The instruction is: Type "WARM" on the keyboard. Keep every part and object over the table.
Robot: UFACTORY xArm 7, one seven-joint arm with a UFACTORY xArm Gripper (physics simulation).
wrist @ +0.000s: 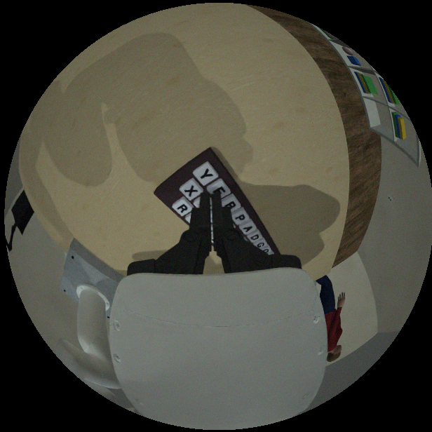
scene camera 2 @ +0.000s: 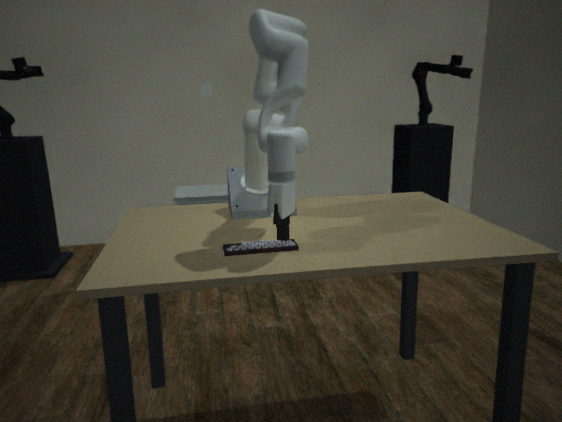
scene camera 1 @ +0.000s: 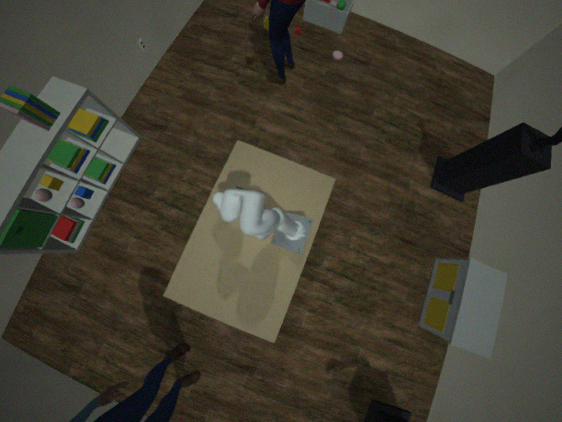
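Where they show: gripper, between the fingertips: (scene camera 2: 283, 239); arm's base, origin of its link: (scene camera 2: 257, 183) (scene camera 1: 294, 230).
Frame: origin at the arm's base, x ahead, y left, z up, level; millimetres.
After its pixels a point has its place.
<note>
The dark keyboard (scene camera 2: 260, 247) @(x 480, y -44, z -88 mm) (wrist: 238, 216) with white letter keys lies flat on the table (scene camera 1: 215, 290) @(x 329, y 561, z -103 mm) (scene camera 2: 375, 250) @(x 529, y 271, z -103 mm). In the wrist view the Y, X, B, P and D keys show, with the A key (wrist: 247, 228) and the R key (wrist: 182, 207); the W and M keys do not show, and my fingers and gripper cover part of the keyboard. My gripper (scene camera 2: 283, 238) @(x 459, y 24, z -77 mm) (wrist: 210, 205) is shut and empty. It points down with its tips low over the keyboard's Y–X–R end, beside the partly covered F key. I cannot tell whether they touch a key.
The arm's base plate (scene camera 1: 306, 229) @(x -64, y -32, z 41 mm) (scene camera 2: 240, 202) @(x 80, y -71, z -50 mm) stands at the table's back edge. The table's front edge (scene camera 2: 325, 272) @(x 642, y 101, z -110 mm) runs close in front of the keyboard. A shelf unit (scene camera 1: 75, 100), two people and dark pedestals (scene camera 2: 424, 165) stand away from the table.
</note>
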